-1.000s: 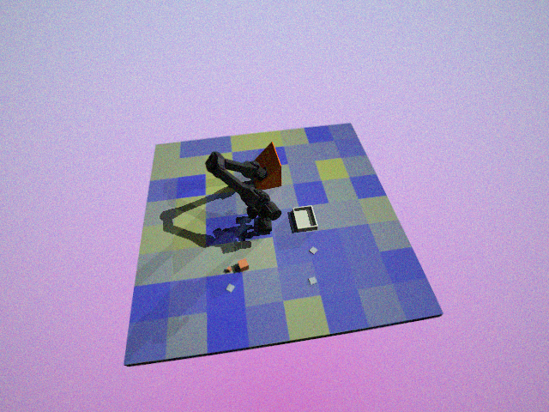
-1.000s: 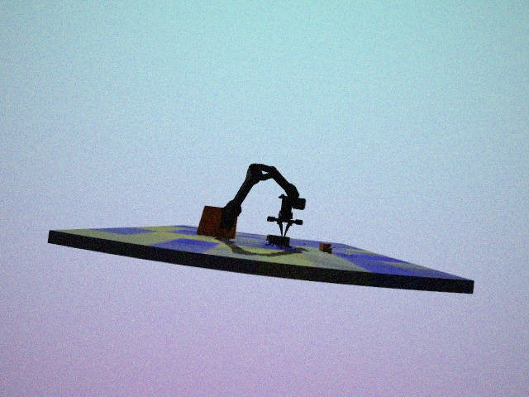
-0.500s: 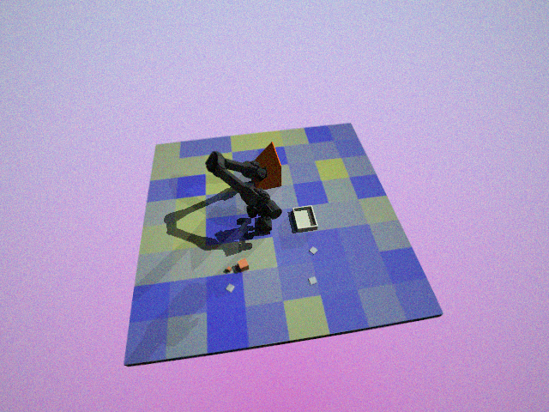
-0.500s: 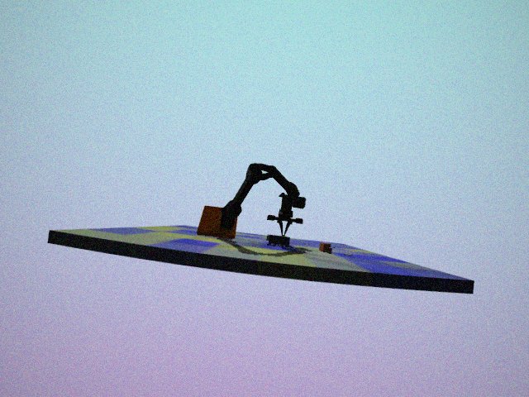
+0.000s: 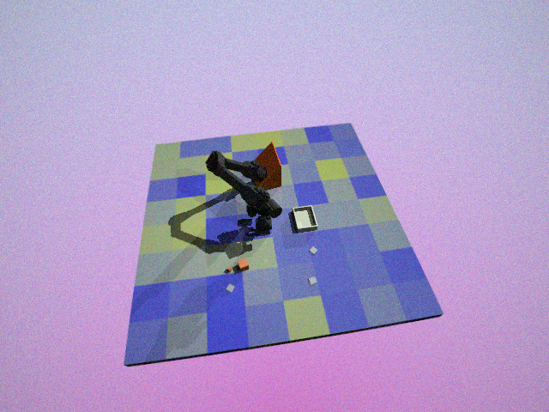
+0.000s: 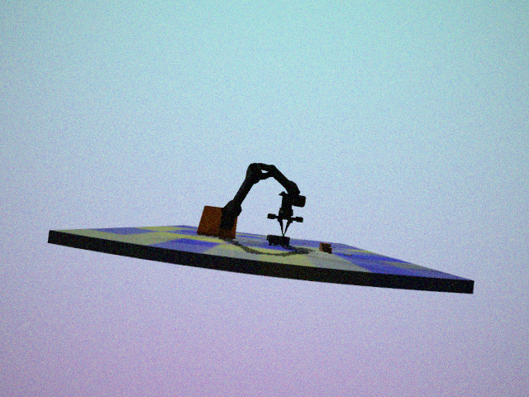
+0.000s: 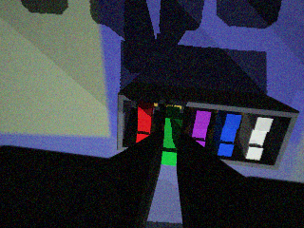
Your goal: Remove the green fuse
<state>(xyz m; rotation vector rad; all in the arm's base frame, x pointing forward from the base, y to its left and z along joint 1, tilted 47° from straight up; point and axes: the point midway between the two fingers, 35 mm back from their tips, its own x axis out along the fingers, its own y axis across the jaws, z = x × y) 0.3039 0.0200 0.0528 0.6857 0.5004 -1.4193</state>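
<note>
My gripper tip is 20 mm short of the red fuse and 30 mm above it. Also, from my gripper tip: blue fuse (40 mm behind, 30 mm below); green fuse (10 mm below); purple fuse (20 mm behind, 30 mm below).
</note>
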